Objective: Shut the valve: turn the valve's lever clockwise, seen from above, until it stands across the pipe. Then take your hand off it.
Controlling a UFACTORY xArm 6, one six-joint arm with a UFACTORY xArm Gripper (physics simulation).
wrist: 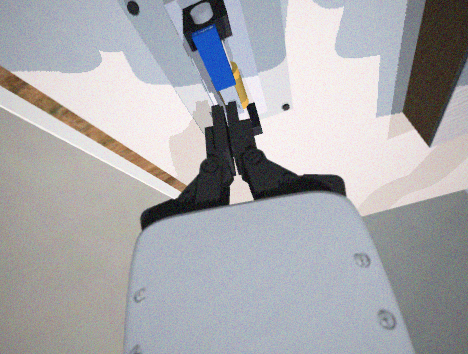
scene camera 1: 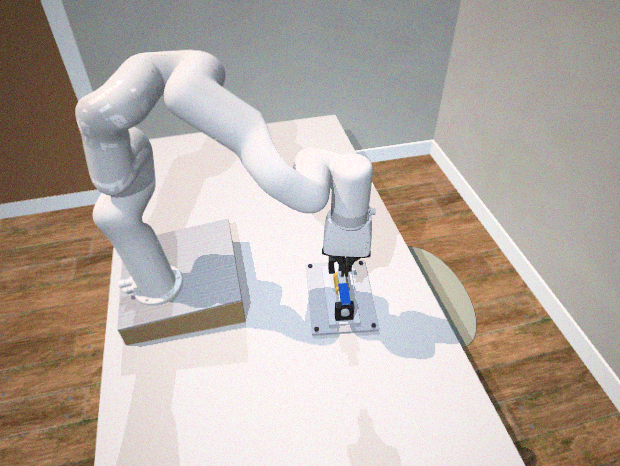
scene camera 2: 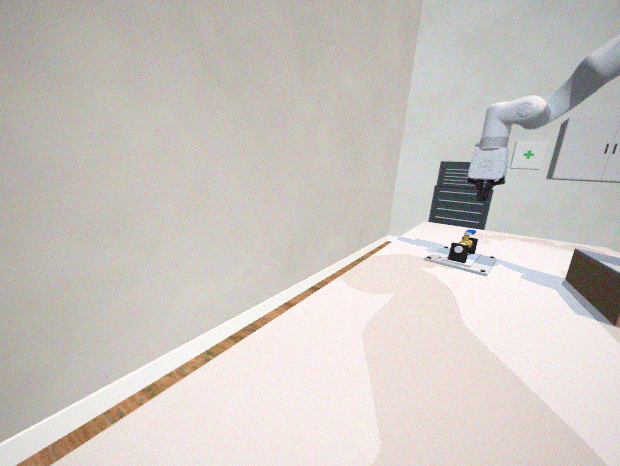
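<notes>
The blue lever lies lengthwise, about in line with the pipe, over the yellow valve body. A black block holds the pipe's near end in the first scene view. The valve is mounted on a grey plate. My gripper is shut and empty, pointing down. It hangs above the valve's far part, beyond the lever's free end in the first scene view, with a gap above the lever. The fingers hide part of the pipe's far end.
The arm's base stands on a raised block, left of the valve in the first scene view. The table has an edge right of the plate there, with a pale round object beyond it.
</notes>
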